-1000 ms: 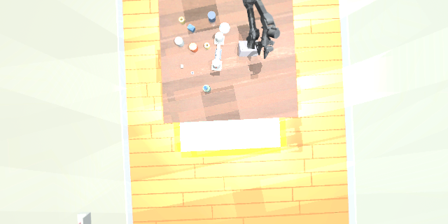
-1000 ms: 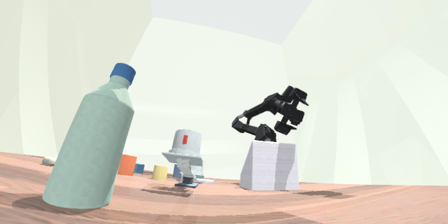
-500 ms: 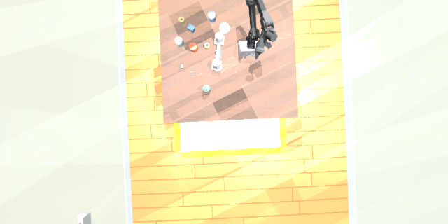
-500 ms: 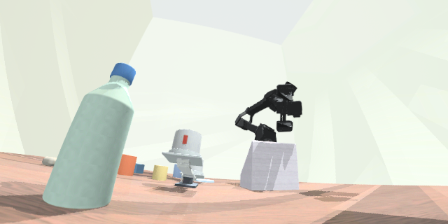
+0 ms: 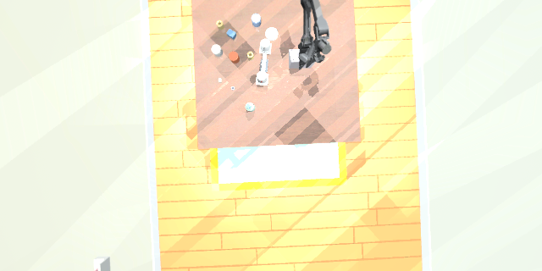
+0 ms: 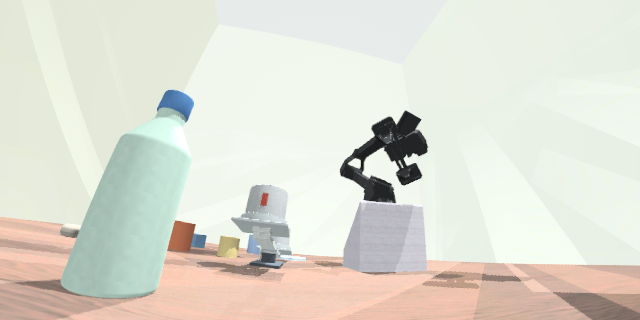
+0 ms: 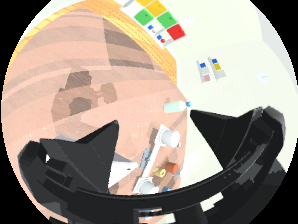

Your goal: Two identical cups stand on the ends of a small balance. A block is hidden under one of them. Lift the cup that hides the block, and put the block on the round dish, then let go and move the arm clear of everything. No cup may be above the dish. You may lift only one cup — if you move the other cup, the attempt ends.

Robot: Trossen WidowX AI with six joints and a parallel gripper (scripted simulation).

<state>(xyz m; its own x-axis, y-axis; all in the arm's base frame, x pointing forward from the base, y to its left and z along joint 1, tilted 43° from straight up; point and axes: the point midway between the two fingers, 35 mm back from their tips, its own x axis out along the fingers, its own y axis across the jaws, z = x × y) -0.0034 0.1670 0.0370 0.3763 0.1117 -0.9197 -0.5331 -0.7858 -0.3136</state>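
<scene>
Right now the pale block is 27 cm ahead of my gripper tip, 21 cm to the right of it and 20 cm below it. From my gripper tip the other things lie so: small balance: 28 cm ahead, 22 cm below, 8 cm to the right; then pale green bottle: 35 cm ahead, 26 cm to the left, 13 cm below; then round white dish: 34 cm to the right, 24 cm below, 23 cm ahead.
</scene>
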